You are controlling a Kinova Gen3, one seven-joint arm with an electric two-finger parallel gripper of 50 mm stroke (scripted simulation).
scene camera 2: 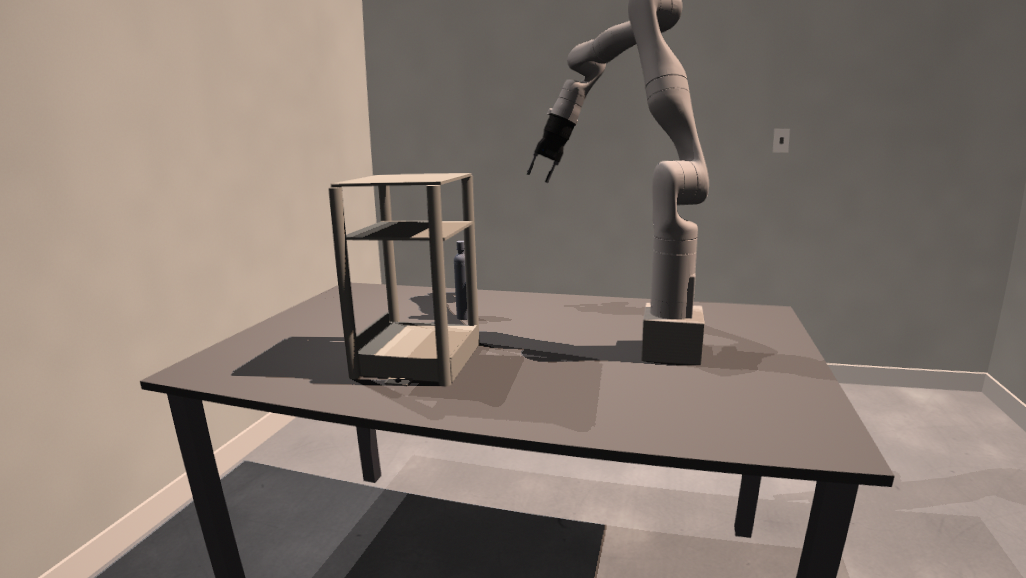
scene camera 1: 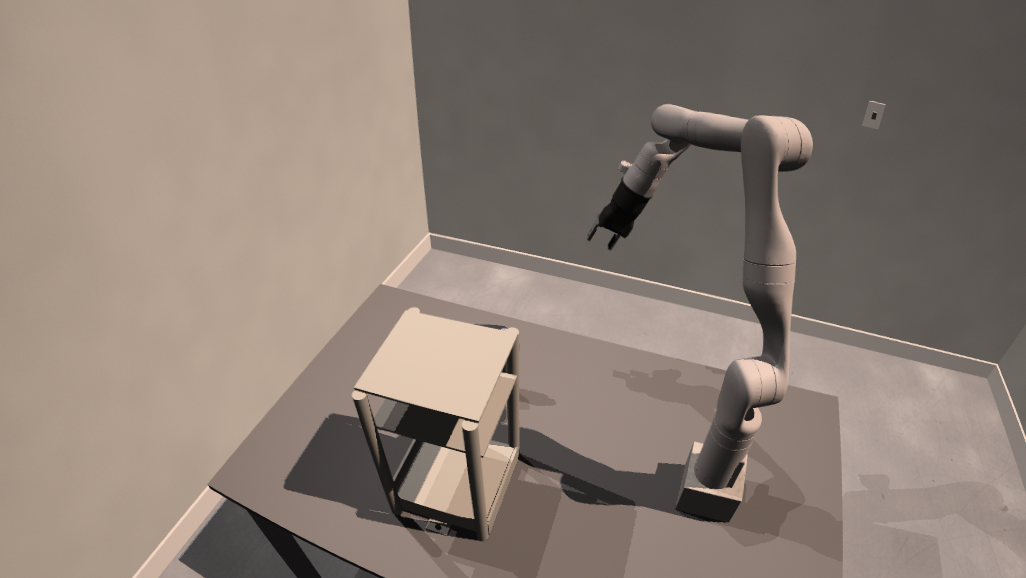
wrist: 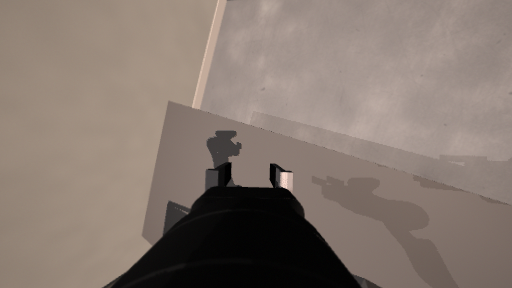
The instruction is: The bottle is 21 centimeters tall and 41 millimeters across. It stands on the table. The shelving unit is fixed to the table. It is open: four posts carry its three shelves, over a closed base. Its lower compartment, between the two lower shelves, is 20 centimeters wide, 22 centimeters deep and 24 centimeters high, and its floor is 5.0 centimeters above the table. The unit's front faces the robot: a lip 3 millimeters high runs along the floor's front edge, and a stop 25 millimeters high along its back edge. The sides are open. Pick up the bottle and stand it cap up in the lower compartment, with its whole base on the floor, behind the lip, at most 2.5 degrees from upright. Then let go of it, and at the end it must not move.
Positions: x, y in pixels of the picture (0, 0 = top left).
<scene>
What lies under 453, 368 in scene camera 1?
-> A shelving unit.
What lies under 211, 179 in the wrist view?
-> My gripper.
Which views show my gripper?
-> Scene camera 2, scene camera 1 and the wrist view: all of them.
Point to a dark bottle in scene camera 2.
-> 459, 260
</scene>
